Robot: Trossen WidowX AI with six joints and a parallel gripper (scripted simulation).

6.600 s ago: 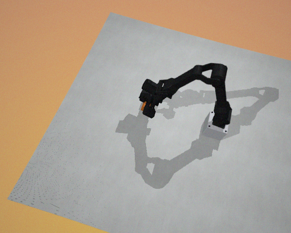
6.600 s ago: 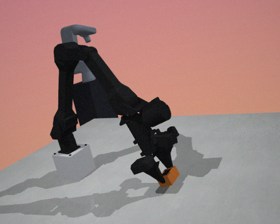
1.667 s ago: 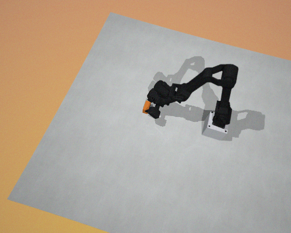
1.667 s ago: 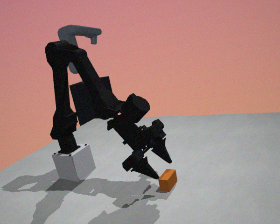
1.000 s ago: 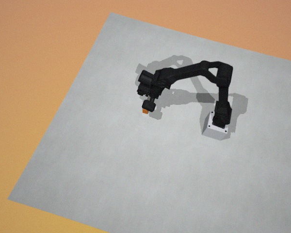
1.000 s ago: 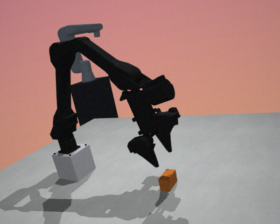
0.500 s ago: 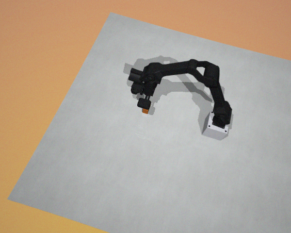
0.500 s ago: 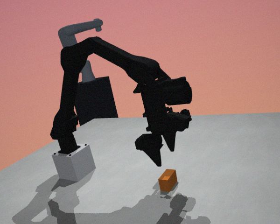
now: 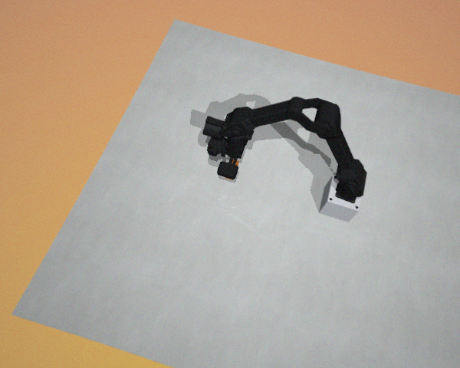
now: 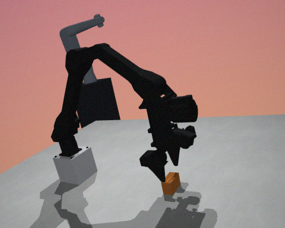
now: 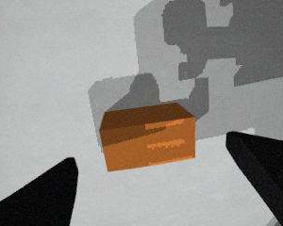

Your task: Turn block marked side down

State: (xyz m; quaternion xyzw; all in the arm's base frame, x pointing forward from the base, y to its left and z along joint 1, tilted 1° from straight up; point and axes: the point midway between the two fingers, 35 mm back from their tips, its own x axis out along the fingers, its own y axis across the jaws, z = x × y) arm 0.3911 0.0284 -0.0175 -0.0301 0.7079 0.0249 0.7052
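The orange block is 10 mm behind my gripper tip and 30 mm below it.
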